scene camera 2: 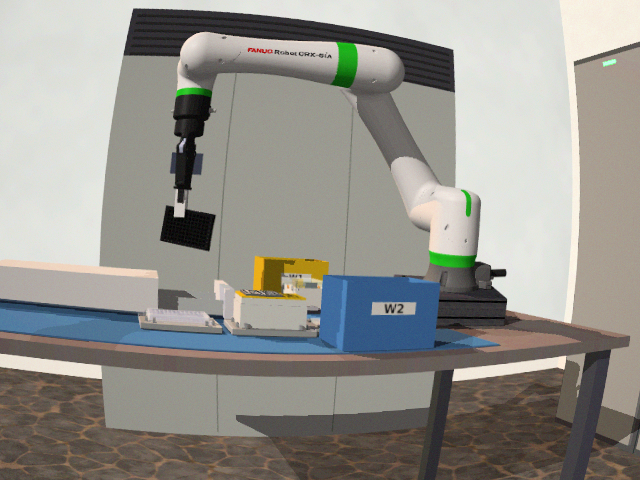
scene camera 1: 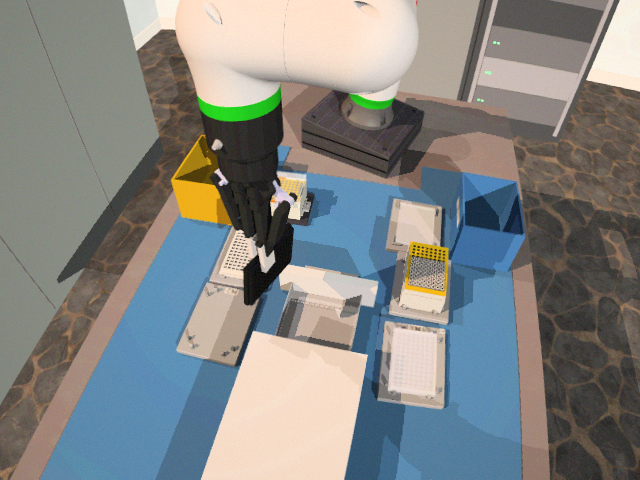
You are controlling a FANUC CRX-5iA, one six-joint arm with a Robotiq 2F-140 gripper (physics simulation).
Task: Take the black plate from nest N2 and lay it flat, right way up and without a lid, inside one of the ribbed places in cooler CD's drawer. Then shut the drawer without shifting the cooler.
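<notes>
My gripper is shut on the black plate and holds it high above the table. The plate stands steeply on edge, its broad gridded face towards scene camera 2, with one lower corner drooping. No lid shows on it. Cooler CD, a long pale box, stands at the front of scene camera 1. Its drawer is open towards the robot base, and no plate shows inside. A bare grey nest lies left of the drawer; its label is not readable.
A nest with a white plate lies behind the bare nest. Right of the drawer are a yellow-topped tip box, a clear-white plate and a pale plate. Yellow bin and blue bin stand farther back.
</notes>
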